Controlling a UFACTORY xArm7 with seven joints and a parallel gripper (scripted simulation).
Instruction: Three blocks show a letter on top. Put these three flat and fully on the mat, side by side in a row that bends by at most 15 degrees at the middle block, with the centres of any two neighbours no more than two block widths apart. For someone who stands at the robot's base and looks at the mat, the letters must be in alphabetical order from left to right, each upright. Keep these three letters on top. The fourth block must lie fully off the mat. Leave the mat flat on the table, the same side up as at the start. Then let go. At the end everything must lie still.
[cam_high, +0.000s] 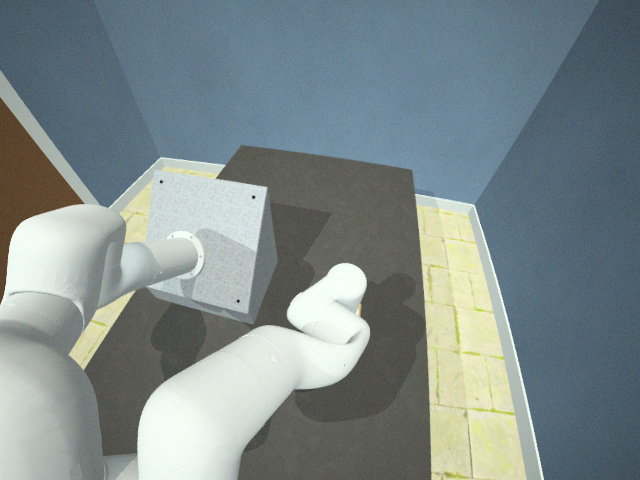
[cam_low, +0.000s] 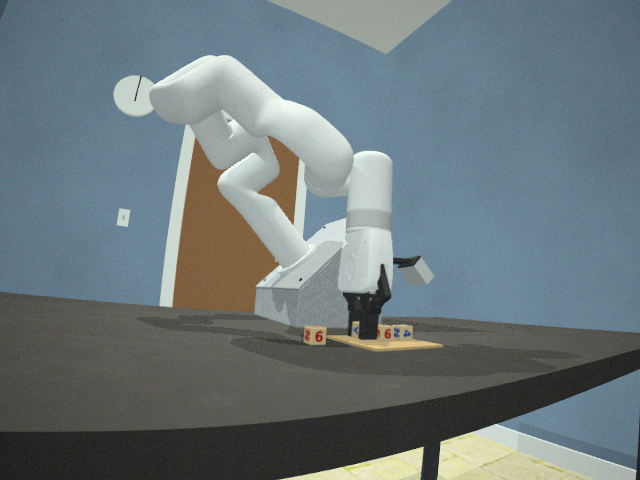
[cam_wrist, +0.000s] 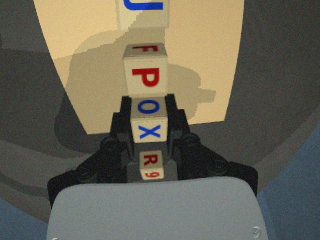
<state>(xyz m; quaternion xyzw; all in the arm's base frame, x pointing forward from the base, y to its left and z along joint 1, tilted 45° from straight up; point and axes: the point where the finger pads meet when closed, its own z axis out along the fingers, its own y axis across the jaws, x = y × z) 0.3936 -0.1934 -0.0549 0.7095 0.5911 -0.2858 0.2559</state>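
My hand is 10 mm short of the tan mat, 40 mm to the right of it and 30 mm above it. Round my hand: block 10 mm ahead, 80 mm to the left, 10 mm below.
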